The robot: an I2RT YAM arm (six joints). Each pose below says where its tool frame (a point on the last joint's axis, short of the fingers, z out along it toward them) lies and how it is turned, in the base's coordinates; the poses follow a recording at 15 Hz.
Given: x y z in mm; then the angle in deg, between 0 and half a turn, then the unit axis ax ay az.
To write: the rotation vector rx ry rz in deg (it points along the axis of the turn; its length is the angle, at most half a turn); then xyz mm. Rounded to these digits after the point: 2 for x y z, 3 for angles.
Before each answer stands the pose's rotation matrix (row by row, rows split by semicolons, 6 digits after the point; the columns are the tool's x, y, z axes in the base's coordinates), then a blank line. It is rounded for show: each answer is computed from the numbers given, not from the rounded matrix.
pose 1, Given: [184.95 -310.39 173.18 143.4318 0.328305 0.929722 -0.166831]
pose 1, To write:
-0.608797 0.649774 0.455148; 0.450985 0.755463 -0.475277; -0.652670 -0.084083 -0.752962

[47.089 133.352 -23.929 184.95 -310.39 173.18]
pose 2, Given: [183.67 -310.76 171.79 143.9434 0.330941 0.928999 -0.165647]
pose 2, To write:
-0.610373 0.653490 0.447657; 0.458495 0.752315 -0.473079; -0.645931 -0.083506 -0.758814

[47.637 133.723 -23.844 183.67 -310.76 171.79]
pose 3, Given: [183.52 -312.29 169.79 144.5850 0.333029 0.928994 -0.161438]
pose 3, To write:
-0.613680 0.655073 0.440767; 0.467968 0.751402 -0.465189; -0.635926 -0.079212 -0.767674

[48.151 134.319 -23.342 183.52 -312.29 169.79]
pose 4, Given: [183.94 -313.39 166.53 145.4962 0.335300 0.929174 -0.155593]
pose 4, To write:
-0.619013 0.656436 0.431177; 0.480161 0.750765 -0.453648; -0.621504 -0.073780 -0.779929

[48.785 135.191 -22.638 183.94 -313.39 166.53]
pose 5, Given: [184.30 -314.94 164.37 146.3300 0.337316 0.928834 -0.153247]
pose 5, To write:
-0.623768 0.659023 0.420240; 0.489100 0.748494 -0.447815; -0.609668 -0.073793 -0.789215

[49.359 135.916 -22.425 184.30 -314.94 164.37]
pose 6, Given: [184.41 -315.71 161.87 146.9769 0.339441 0.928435 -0.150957]
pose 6, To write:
-0.626624 0.661654 0.411772; 0.497118 0.746279 -0.442653; -0.600180 -0.072678 -0.796556

[49.890 136.459 -22.187 184.41 -315.71 161.87]
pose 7, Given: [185.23 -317.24 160.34 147.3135 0.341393 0.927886 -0.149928]
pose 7, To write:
-0.626997 0.664350 0.406834; 0.502415 0.743962 -0.440568; -0.595361 -0.071835 -0.800241

[50.292 136.690 -22.086 185.23 -317.24 160.34]
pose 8, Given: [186.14 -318.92 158.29 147.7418 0.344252 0.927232 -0.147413]
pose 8, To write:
-0.626924 0.667815 0.401235; 0.510456 0.741166 -0.436015; -0.588559 -0.068535 -0.805544

[50.860 136.991 -21.779 186.14 -318.92 158.29]
